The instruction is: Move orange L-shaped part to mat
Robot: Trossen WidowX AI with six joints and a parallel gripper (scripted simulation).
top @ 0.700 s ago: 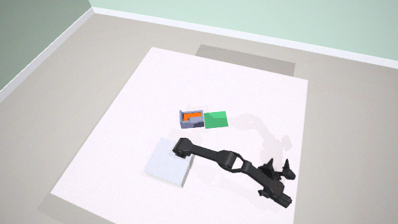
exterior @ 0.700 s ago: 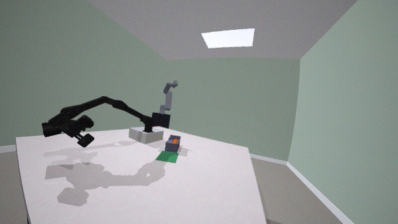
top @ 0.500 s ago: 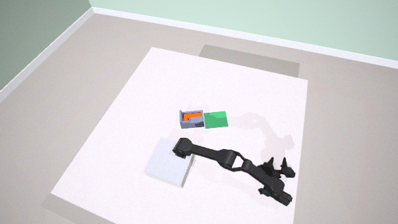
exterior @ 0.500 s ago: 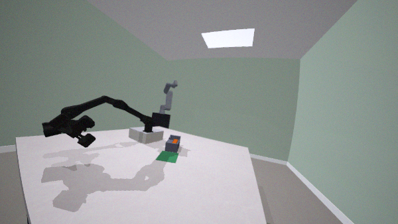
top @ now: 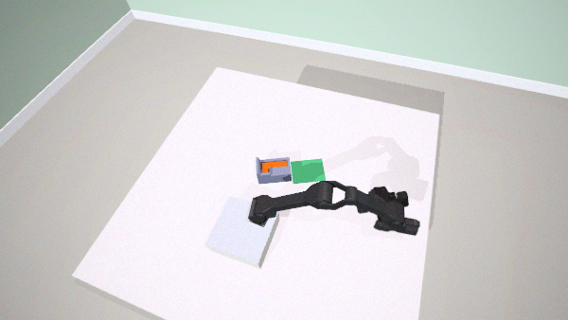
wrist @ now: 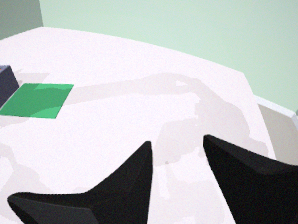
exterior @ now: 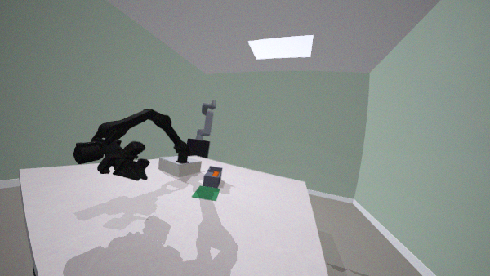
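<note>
My gripper tip is 4 cm past the orange L-shaped part, 46 cm to the right of it and 7 cm above it. The rest, counted from my gripper tip: green mat 4 cm ahead, 31 cm to the left, 14 cm below.
</note>
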